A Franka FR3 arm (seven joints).
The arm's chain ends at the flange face. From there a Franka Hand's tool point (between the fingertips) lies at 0.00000 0.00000 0.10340 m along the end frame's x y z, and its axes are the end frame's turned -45 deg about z.
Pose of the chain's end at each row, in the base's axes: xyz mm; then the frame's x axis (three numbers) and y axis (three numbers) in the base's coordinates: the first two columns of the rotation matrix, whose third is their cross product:
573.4, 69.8, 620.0, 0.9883, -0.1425, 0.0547, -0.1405, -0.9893, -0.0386
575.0, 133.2, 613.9, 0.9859, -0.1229, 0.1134, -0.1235, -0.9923, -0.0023
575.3, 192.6, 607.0, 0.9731, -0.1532, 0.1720, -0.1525, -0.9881, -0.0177
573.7, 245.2, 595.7, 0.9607, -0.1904, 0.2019, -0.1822, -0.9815, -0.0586
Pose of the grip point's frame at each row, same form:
579.6, 72.9, 516.8, 0.7982, 0.5988, 0.0660, 0.5995, -0.8003, 0.0114
586.7, 132.0, 511.2, 0.7845, 0.6148, 0.0818, 0.6098, -0.7886, 0.0786
593.2, 191.7, 505.2, 0.7959, 0.5904, 0.1341, 0.5803, -0.8070, 0.1091
595.3, 247.2, 494.6, 0.8082, 0.5594, 0.1842, 0.5505, -0.8287, 0.1013

